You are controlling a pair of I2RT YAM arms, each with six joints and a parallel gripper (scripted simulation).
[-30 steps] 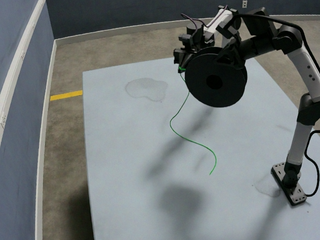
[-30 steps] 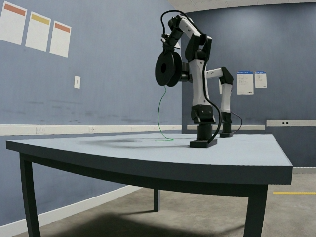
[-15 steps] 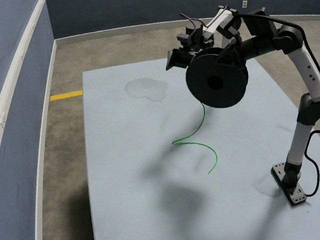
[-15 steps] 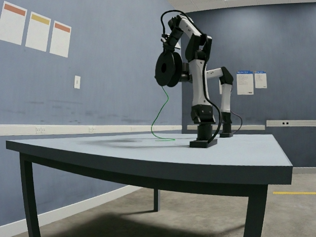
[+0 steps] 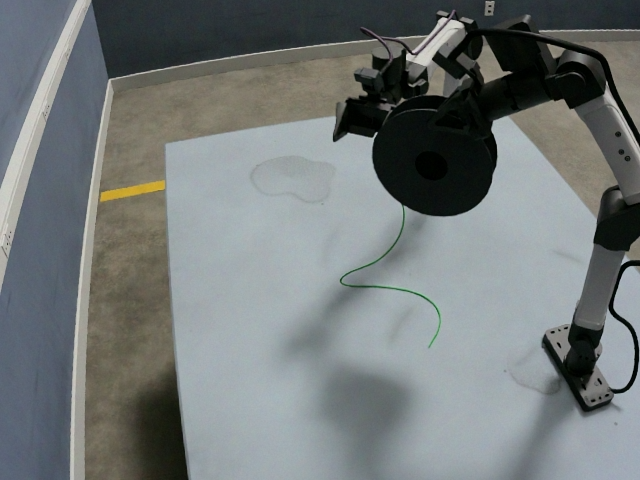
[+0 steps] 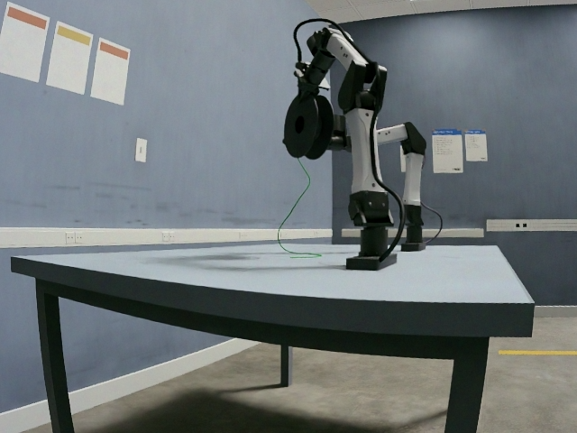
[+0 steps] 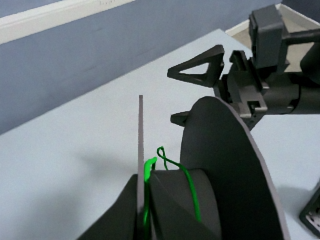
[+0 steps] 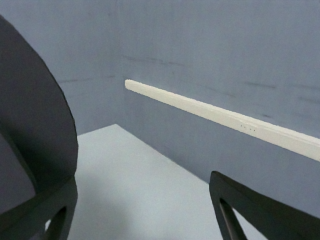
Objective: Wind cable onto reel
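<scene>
My right gripper is now 11 cm past the black reel, 10 cm to the right of it and 2 cm below it.
The black reel is 2 cm behind my left hand, 2 cm to the right of it and 8 cm below it.
</scene>
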